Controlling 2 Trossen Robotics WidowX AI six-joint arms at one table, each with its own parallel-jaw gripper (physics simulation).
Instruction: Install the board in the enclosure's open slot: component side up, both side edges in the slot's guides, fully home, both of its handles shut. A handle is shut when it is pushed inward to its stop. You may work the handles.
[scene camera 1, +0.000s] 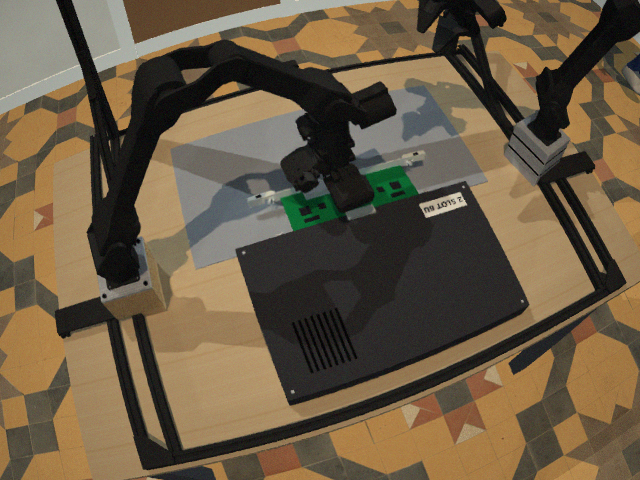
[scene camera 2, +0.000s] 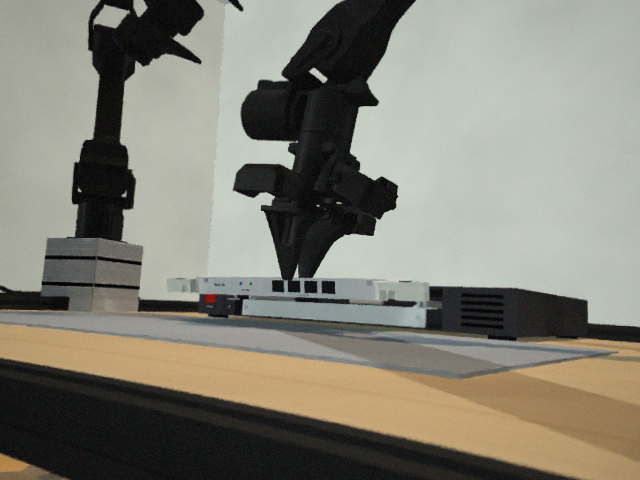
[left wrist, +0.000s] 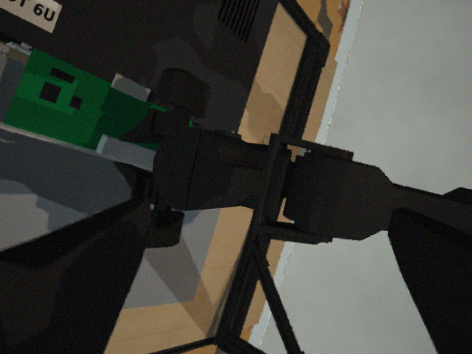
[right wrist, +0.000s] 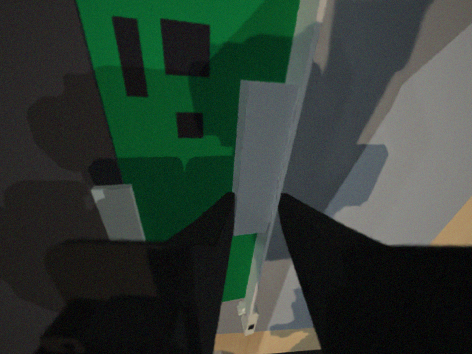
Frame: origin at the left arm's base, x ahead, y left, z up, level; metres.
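Seen in the pictures: left gripper, fingertip midpoint: (scene camera 1: 427, 42) (scene camera 2: 220, 35) (left wrist: 272, 216); right gripper, fingertip midpoint: (scene camera 1: 336, 182) (scene camera 2: 295, 282) (left wrist: 119, 151) (right wrist: 256, 199); left arm's base, origin of the base link: (scene camera 1: 544, 131) (scene camera 2: 97, 242); right arm's base, origin of the base link: (scene camera 1: 121, 268).
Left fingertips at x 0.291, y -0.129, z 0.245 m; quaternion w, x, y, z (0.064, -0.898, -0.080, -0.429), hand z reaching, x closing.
Pixels of each thing's top centre, then the offset from my left fingertips to it. "pt": a spot on its surface instead. Level surfaces: height alone.
- green board, middle of its top: (right wrist: 201, 228) (scene camera 2: 304, 276) (left wrist: 121, 123) (scene camera 1: 351, 191) 0.001 m right, 0.131 m ahead, 0.299 m down
- enclosure's, middle of its top: (scene camera 2: 381, 289) (scene camera 1: 389, 275) 0.163 m left, 0.176 m ahead, 0.304 m down
- pale panel, surface spot: (scene camera 2: 336, 312) pt 0.030 m left, 0.160 m ahead, 0.337 m down
- grey-blue mat, its level: 0.352 m down
- second grey block, surface spot: (right wrist: 117, 212) (scene camera 1: 355, 213) pt 0.039 m left, 0.153 m ahead, 0.300 m down
The green board (scene camera 1: 305, 198) (left wrist: 35, 110) (right wrist: 150, 145) is component side up and roughly level, its rear part under the enclosure's (scene camera 1: 413, 268) (scene camera 2: 537, 312) lid edge. Its pale front panel (scene camera 2: 356, 288) stands out from the enclosure. Guide contact is hidden. Both handles, one (scene camera 1: 263, 198) (scene camera 2: 405, 290) and the other (scene camera 1: 413, 157) (scene camera 2: 180, 284) (right wrist: 250, 322), are swung outward. My right gripper (scene camera 2: 297, 277) (right wrist: 256, 199) is shut on the board at the grey block (right wrist: 262, 155) behind its front panel. My left gripper (scene camera 2: 221, 36) is open and empty, high and away from the board.
A pale panel (scene camera 2: 336, 312) is below the board's front panel. A grey-blue mat (scene camera 1: 217, 175) (scene camera 2: 439, 361) lies in front of the enclosure. A second grey block (scene camera 1: 360, 212) (right wrist: 117, 212) is on the board beside the lid edge. My right arm reaches over the mat.
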